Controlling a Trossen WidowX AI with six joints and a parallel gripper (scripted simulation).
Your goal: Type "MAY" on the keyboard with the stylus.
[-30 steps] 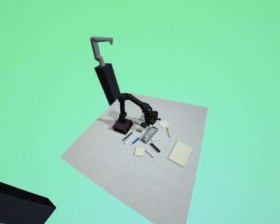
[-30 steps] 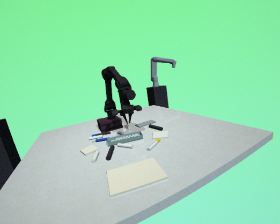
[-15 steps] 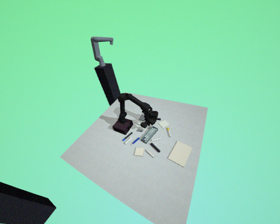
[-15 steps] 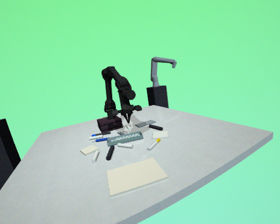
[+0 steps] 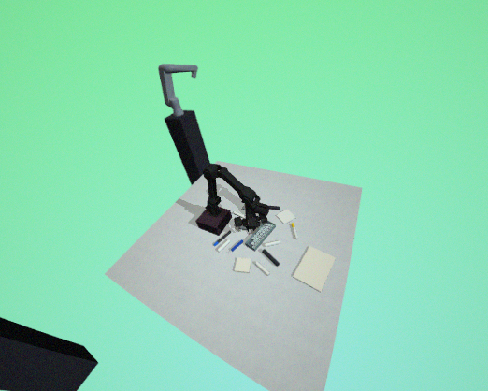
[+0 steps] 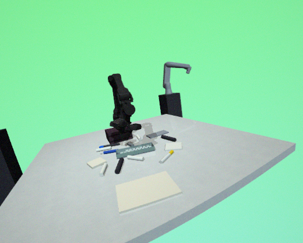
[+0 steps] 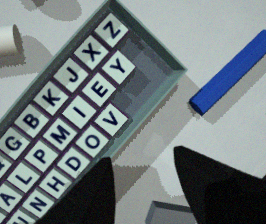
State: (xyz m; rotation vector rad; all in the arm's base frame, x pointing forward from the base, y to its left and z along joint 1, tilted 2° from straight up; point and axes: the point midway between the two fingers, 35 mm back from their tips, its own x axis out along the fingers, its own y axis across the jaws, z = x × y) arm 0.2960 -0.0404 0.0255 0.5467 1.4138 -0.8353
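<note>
My gripper tip is 7 cm past the blue stylus, 12 cm to the left of it and 7 cm above it. Also, from my gripper tip: grey plate (14 cm behind, 28 cm to the left, 7 cm below); then yellow-tipped pen (22 cm ahead, 15 cm to the left, 7 cm below).
</note>
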